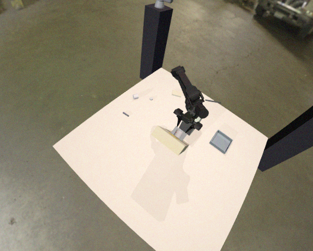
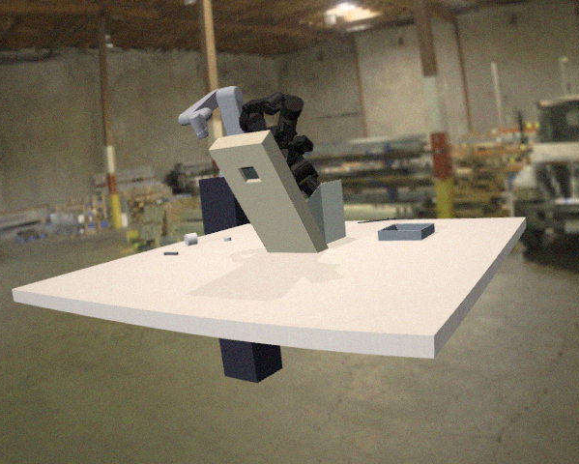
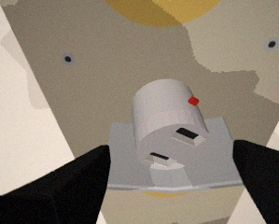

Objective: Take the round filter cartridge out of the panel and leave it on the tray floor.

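Right now my gripper tip is 33 cm past the blue-grey tray, 26 cm to the right of it and 24 cm above it. From my gripper tip the other things lie so: tan pad: 46 cm behind, 33 cm to the right, 25 cm below; then dark bar: 46 cm to the right, 25 cm below, 5 cm ahead; then tiny white piece: 44 cm to the right, 25 cm below, 23 cm behind.
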